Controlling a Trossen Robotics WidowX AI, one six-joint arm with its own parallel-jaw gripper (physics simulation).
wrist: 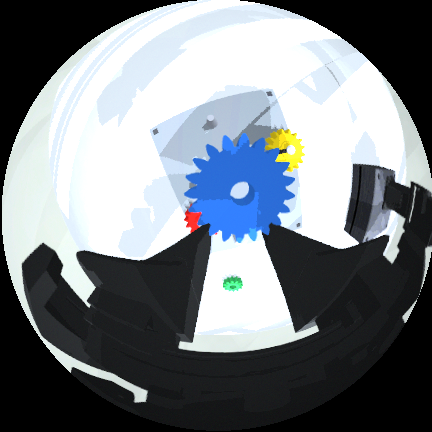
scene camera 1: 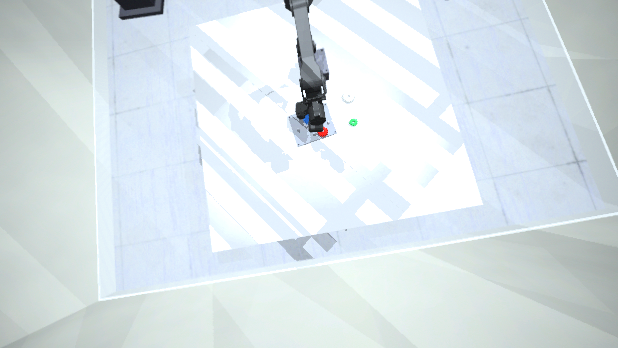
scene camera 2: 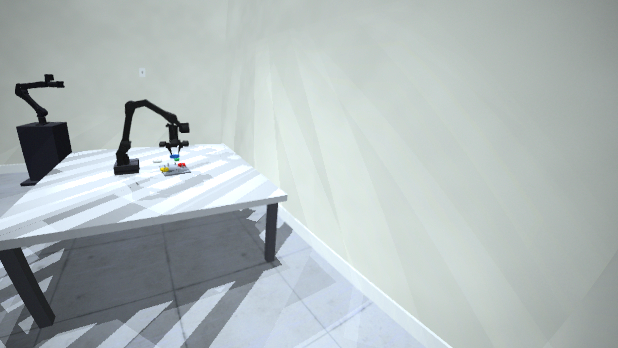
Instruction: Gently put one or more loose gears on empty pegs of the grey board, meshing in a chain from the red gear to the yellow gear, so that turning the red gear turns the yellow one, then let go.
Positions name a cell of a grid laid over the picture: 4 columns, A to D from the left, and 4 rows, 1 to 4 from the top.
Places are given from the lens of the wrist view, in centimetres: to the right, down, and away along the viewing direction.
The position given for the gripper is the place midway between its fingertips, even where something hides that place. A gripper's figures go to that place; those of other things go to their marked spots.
gripper (wrist: C3): 1, 1, 9
blue gear (wrist: C2): 3, -1, 7
grey board (wrist: C2): 5, -12, 12
yellow gear (wrist: C2): 7, -9, 12
The marked spots on the grey board and the blue gear are 12 cm apart.
